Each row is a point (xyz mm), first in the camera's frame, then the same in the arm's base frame.
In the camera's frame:
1: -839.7 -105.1 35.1
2: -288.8 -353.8 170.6
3: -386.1 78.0 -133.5
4: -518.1 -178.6 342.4
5: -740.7 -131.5 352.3
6: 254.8 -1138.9 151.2
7: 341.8 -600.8 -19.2
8: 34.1 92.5 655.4
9: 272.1 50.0 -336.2
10: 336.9 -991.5 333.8
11: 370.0 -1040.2 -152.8
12: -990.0 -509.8 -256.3
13: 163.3 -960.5 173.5
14: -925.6 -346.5 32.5
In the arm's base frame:
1: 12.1 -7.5 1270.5
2: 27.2 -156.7 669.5
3: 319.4 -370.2 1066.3
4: -191.4 -204.7 919.9
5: -263.0 -117.5 1117.8
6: 149.2 157.2 -224.2
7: 375.8 -276.3 70.5
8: -307.9 -806.1 601.8
9: 704.1 -675.0 582.4
10: 9.9 -48.5 -232.0
11: 479.9 85.3 -194.3
12: 216.6 465.5 1194.1
13: 113.8 63.5 -49.2
14: -28.0 232.3 1189.4

